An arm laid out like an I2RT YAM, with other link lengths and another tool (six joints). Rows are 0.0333 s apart.
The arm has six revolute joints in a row. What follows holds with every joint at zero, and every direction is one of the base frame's.
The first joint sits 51 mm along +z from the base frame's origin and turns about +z.
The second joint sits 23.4 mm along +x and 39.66 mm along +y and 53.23 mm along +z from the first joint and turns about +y.
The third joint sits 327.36 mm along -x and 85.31 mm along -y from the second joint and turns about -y.
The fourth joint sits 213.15 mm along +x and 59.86 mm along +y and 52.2 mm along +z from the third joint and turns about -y.
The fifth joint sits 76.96 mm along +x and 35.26 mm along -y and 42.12 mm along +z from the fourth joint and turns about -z.
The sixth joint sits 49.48 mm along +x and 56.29 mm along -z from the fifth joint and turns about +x.
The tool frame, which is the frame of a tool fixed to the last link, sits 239 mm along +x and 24 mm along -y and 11 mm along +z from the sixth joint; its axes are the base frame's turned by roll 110.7, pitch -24.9 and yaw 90 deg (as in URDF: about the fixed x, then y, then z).
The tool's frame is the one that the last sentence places.
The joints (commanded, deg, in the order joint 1, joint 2, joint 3, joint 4, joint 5, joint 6), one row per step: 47.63, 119.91, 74.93, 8.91, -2.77, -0.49; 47.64, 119.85, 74.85, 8.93, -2.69, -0.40; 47.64, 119.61, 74.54, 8.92, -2.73, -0.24; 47.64, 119.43, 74.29, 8.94, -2.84, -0.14; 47.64, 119.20, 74.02, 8.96, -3.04, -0.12; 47.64, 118.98, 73.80, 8.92, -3.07, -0.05; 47.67, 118.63, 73.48, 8.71, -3.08, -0.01; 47.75, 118.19, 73.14, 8.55, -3.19, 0.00; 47.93, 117.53, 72.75, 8.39, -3.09, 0.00; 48.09, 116.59, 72.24, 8.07, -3.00, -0.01; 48.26, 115.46, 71.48, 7.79, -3.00, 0.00; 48.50, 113.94, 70.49, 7.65, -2.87, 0.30; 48.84, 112.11, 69.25, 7.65, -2.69, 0.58; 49.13, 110.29, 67.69, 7.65, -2.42, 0.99; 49.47, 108.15, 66.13, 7.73, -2.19, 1.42; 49.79, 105.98, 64.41, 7.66, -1.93, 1.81; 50.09, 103.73, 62.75, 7.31, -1.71, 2.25; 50.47, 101.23, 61.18, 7.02, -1.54, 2.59
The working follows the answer.
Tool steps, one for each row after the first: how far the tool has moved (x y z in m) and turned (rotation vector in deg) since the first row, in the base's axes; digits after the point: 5 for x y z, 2 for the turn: -0.00002, -0.00047, 0.00008, 0.01, 0.02, -0.11; -0.00127, -0.00159, 0.00006, 0.05, 0.19, -0.17; -0.00250, -0.00214, 0.00004, 0.11, 0.34, -0.14; -0.00410, -0.00241, 0.00042, 0.18, 0.45, 0.01; -0.00506, -0.00325, 0.00080, 0.20, 0.54, -0.01; -0.00695, -0.00475, 0.00093, 0.09, 0.69, 0.01; -0.00951, -0.00537, 0.00213, 0.10, 0.78, 0.17; -0.01221, -0.00603, 0.00535, 0.14, 0.66, 0.27; -0.01553, -0.00767, 0.00978, 0.18, 0.54, 0.36; -0.02007, -0.00985, 0.01430, 0.25, 0.49, 0.53; -0.02511, -0.01254, 0.02160, 0.64, 0.36, 0.49; -0.03133, -0.01533, 0.03063, 1.15, 0.07, 0.52; -0.03805, -0.02038, 0.03650, 1.45, 0.05, 0.36; -0.04513, -0.02483, 0.04580, 2.08, -0.20, 0.27; -0.05291, -0.03083, 0.05285, 2.48, -0.31, 0.15; -0.06117, -0.03757, 0.05929, 2.81, -0.27, 0.02; -0.06983, -0.04328, 0.06885, 3.41, -0.53, 0.08
Tool pose at each row, in the base's axes (x y z in m, rotation vector in deg; rounded; the steps above come from the unrounded poses): 0.47348, 0.47309, 0.05621, -84.78, -143.95, -54.33; 0.47346, 0.47261, 0.05629, -84.93, -143.87, -54.34; 0.47221, 0.47150, 0.05627, -85.02, -143.68, -54.22; 0.47098, 0.47095, 0.05625, -84.98, -143.55, -54.14; 0.46937, 0.47068, 0.05663, -84.76, -143.48, -54.09; 0.46842, 0.46984, 0.05701, -84.79, -143.40, -54.03; 0.46653, 0.46834, 0.05714, -84.81, -143.40, -53.76; 0.46397, 0.46771, 0.05834, -84.60, -143.41, -53.65; 0.46127, 0.46706, 0.06156, -84.43, -143.51, -53.79; 0.45794, 0.46542, 0.06599, -84.28, -143.60, -53.94; 0.45340, 0.46324, 0.07050, -84.03, -143.66, -54.05; 0.44836, 0.46055, 0.07780, -83.96, -143.40, -54.61; 0.44214, 0.45776, 0.08683, -83.74, -143.18, -55.45; 0.43542, 0.45271, 0.09270, -83.88, -142.86, -55.84; 0.42835, 0.44826, 0.10200, -83.80, -142.44, -56.79; 0.42056, 0.44226, 0.10906, -83.83, -142.12, -57.34; 0.41231, 0.43552, 0.11550, -83.92, -141.74, -57.68; 0.40364, 0.42981, 0.12506, -83.64, -141.42, -58.59

